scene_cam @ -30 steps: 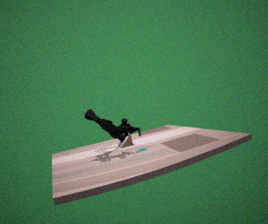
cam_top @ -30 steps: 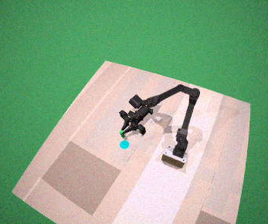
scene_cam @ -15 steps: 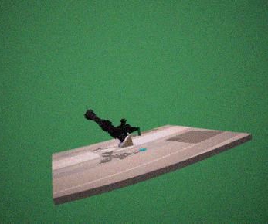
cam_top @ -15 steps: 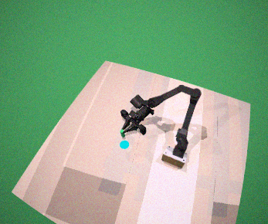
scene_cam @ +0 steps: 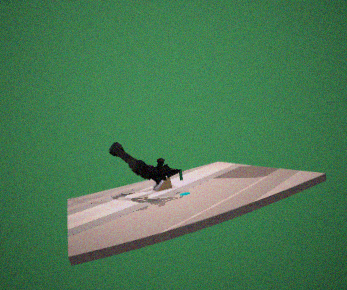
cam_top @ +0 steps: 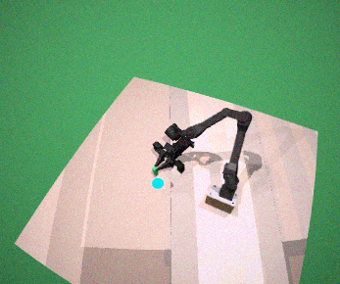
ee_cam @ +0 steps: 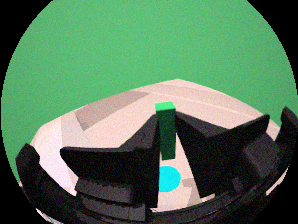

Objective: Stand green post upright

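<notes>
My gripper tip is 14 cm above the cyan circle. The rest, counted from my gripper tip: green post (2 cm below).
</notes>
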